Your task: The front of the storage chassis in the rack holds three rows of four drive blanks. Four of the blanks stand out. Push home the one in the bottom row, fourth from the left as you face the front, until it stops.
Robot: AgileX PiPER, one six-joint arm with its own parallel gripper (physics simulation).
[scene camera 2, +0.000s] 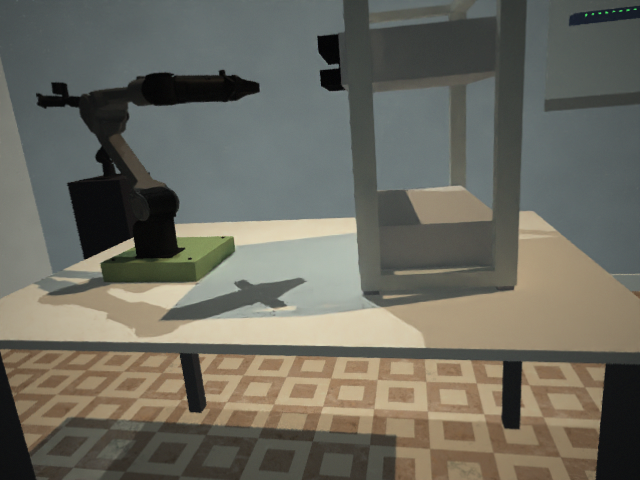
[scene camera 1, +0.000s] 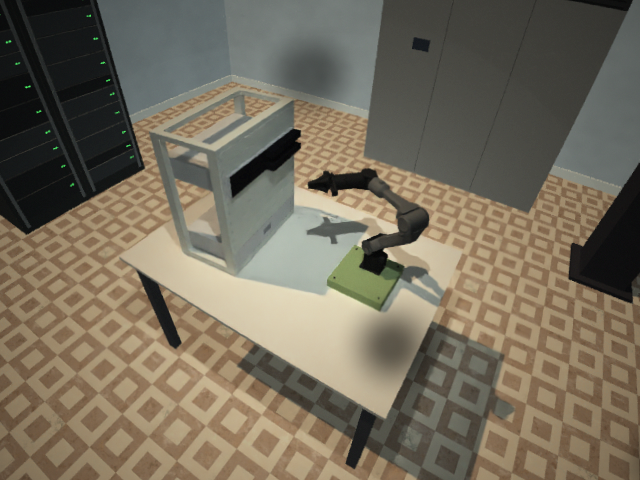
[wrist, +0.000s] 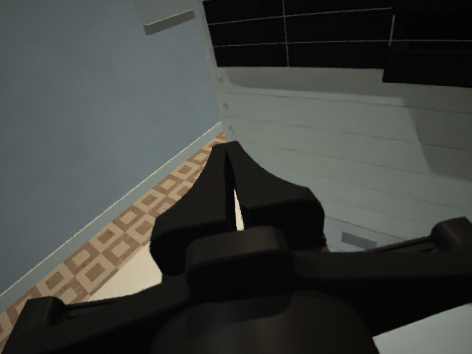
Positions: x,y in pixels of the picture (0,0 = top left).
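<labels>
I can see a pale rack in the wrist view, in scene camera 1 and in scene camera 2 (pixel 446 226). On the rack, (wrist: pixel 362 109) and (scene camera 1: pixel 260 183) are the same spot.
</labels>
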